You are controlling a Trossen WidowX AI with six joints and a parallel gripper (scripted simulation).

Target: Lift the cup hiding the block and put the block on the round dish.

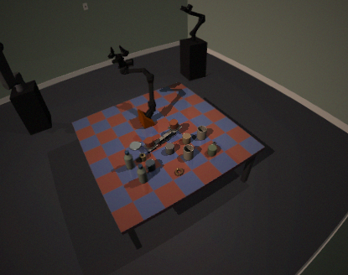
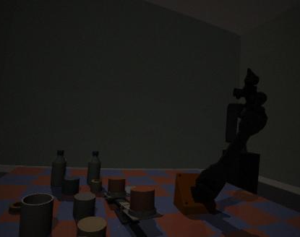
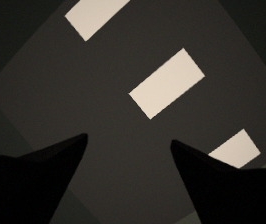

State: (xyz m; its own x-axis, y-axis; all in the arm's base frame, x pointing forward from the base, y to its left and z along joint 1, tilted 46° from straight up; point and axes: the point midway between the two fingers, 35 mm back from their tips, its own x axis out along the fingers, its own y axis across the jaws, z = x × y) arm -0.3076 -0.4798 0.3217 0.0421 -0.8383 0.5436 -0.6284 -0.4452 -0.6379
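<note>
The pale block lies 640 mm ahead of my gripper tip and 620 mm below it. Round my gripper tip: balance beam 630 mm below, 610 mm ahead, 130 mm to the left; then round dish 660 mm below, 560 mm ahead, 110 mm to the right.
</note>
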